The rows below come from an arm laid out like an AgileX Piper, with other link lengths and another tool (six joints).
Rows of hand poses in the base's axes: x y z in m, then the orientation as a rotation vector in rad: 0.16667, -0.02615, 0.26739, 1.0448, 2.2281, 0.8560; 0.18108, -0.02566, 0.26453, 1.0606, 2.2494, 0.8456; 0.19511, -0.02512, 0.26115, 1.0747, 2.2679, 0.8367; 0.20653, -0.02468, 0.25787, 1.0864, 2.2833, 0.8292; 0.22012, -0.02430, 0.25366, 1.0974, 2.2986, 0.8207; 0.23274, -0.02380, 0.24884, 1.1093, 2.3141, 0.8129; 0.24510, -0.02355, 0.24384, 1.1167, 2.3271, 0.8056; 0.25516, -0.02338, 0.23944, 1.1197, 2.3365, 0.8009; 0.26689, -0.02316, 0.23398, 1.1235, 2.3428, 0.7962; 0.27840, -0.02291, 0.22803, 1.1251, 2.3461, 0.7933; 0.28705, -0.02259, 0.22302, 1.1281, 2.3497, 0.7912; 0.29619, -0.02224, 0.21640, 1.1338, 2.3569, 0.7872; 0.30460, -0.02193, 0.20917, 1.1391, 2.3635, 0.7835; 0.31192, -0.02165, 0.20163, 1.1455, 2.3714, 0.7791; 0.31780, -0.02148, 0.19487, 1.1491, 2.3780, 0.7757; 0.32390, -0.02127, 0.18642, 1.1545, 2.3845, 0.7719; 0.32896, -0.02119, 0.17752, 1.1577, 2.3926, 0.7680; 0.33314, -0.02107, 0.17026, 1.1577, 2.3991, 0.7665
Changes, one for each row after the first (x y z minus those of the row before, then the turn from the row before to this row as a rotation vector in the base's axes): 0.01441, 0.00049, -0.00286, -0.0014, 0.0254, 0.0001; 0.01403, 0.00054, -0.00338, -0.0008, 0.0223, 0.0000; 0.01142, 0.00044, -0.00328, -0.0007, 0.0185, 0.0000; 0.01359, 0.00038, -0.00421, -0.0015, 0.0182, 0.0001; 0.01262, 0.00050, -0.00482, -0.0007, 0.0187, 0.0000; 0.01236, 0.00025, -0.00500, -0.0018, 0.0145, 0.0012; 0.01006, 0.00017, -0.00440, -0.0016, 0.0092, 0.0022; 0.01173, 0.00022, -0.00546, -0.0016, 0.0072, 0.0002; 0.01151, 0.00025, -0.00595, -0.0013, 0.0036, 0.0002; 0.00865, 0.00032, -0.00501, -0.0002, 0.0045, -0.0002; 0.00914, 0.00035, -0.00662, -0.0004, 0.0088, -0.0001; 0.00841, 0.00031, -0.00723, -0.0004, 0.0081, -0.0001; 0.00732, 0.00028, -0.00754, -0.0004, 0.0098, -0.0002; 0.00588, 0.00017, -0.00676, -0.0006, 0.0073, 0.0008; 0.00610, 0.00021, -0.00845, -0.0004, 0.0081, -0.0002; 0.00506, 0.00008, -0.00890, -0.0009, 0.0083, 0.0017; 0.00418, 0.00012, -0.00726, -0.0003, 0.0052, 0.0030
